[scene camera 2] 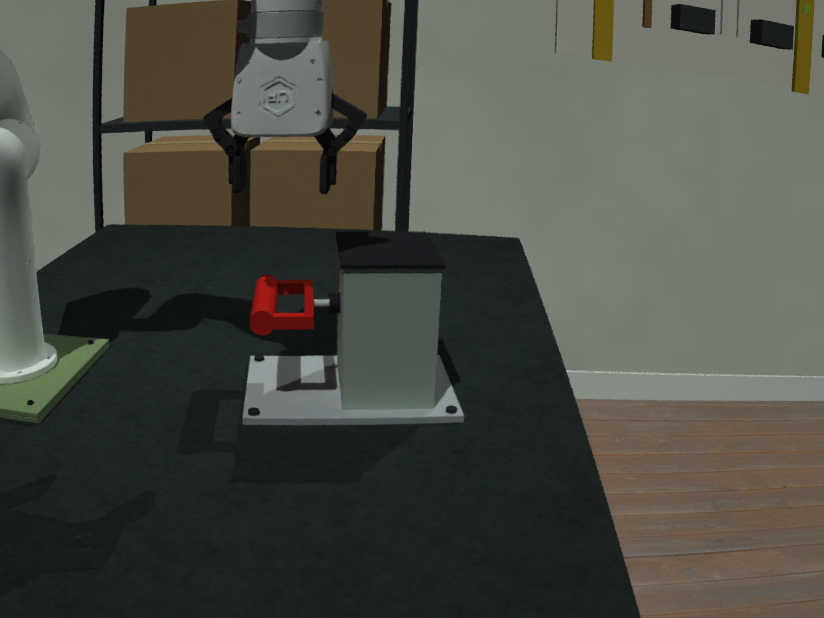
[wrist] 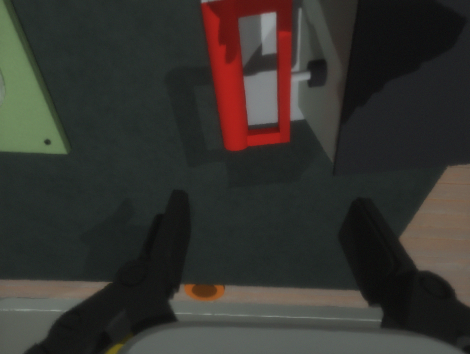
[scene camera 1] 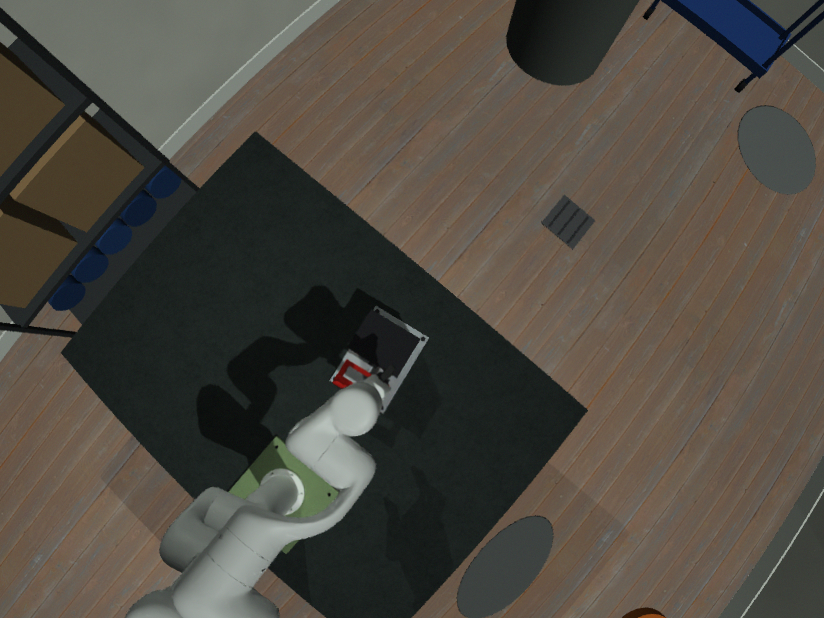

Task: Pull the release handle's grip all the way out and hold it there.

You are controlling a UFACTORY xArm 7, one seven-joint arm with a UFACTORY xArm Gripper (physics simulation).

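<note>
The red release handle [scene camera 1: 343,375] [scene camera 2: 264,306] [wrist: 227,85] is a rectangular loop with a thick round grip on its outer side. A short pale rod [scene camera 2: 321,302] [wrist: 300,76] joins it to the grey-green housing [scene camera 2: 389,339] with a dark top. The housing stands on a white base plate [scene camera 2: 292,413]. My gripper [scene camera 2: 280,190] [wrist: 267,213] is open and empty, pointing down. In scene camera 2 it hangs well above the handle's height. In the wrist view the handle lies beyond the fingertips, apart from them. In scene camera 1 the arm covers part of the handle and plate.
The housing's dark top [scene camera 1: 392,335] [wrist: 400,125] is the tall part beside the handle. The green mounting plate [scene camera 1: 269,459] [scene camera 2: 76,359] [wrist: 30,100] carries the arm's base. A shelf rack [scene camera 2: 406,133] with cardboard boxes [scene camera 2: 316,186] stands behind the dark table top [scene camera 1: 199,232] [scene camera 2: 399,518].
</note>
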